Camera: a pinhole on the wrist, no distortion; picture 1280 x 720 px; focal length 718.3 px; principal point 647.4 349.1 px. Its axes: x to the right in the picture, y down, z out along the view. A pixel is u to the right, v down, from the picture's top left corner.
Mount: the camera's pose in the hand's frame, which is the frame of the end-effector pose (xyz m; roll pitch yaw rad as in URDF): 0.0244 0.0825 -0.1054 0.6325 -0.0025 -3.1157
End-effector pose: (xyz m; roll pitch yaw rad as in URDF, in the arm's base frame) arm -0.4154 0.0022 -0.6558 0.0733 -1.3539 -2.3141
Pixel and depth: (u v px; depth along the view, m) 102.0 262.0 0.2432
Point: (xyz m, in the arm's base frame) -0.2018 -0.1330 -0.4358
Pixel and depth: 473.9 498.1 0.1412
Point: -0.2961 -0.0763 -0.5921
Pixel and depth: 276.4 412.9 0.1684
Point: -0.2729 -0.0924 -0.5378
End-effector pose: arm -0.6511 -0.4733 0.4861 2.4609 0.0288 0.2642
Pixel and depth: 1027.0 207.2 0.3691
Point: -0.7225 -0.8755 0.5979
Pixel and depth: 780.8 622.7 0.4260
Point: -0.6137 -0.8433 0.3547
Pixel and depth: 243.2 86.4 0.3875
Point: -0.3126 -0.8091 0.6554
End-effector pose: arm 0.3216 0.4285 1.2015 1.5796 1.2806 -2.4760
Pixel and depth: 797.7 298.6 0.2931
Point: 0.0527 0.3717 1.3182
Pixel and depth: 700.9 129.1 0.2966
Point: 0.0226 0.2994 1.2994
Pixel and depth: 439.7 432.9 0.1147
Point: 0.2055 0.3325 1.1877
